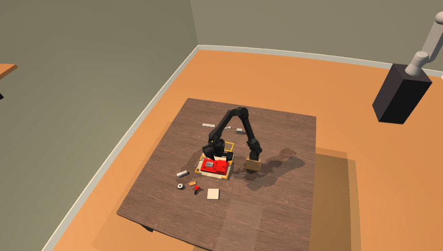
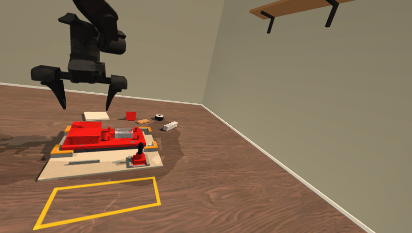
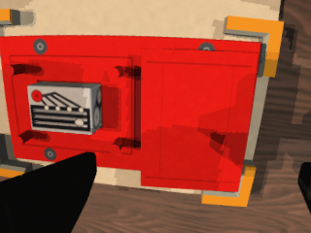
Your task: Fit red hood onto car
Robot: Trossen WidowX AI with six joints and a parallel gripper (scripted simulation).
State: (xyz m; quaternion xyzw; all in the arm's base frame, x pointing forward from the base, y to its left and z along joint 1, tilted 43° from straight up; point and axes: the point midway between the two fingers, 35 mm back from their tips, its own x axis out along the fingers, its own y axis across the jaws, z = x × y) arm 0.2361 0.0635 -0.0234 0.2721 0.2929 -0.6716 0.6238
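My gripper tip is 60 mm above the hood. The rest, counted from my gripper tip: tile (10 mm ahead, 210 mm to the left, 100 mm below); tan jig (70 mm ahead, 20 mm to the right, 90 mm below); grey engine block (90 mm ahead, 80 mm below).
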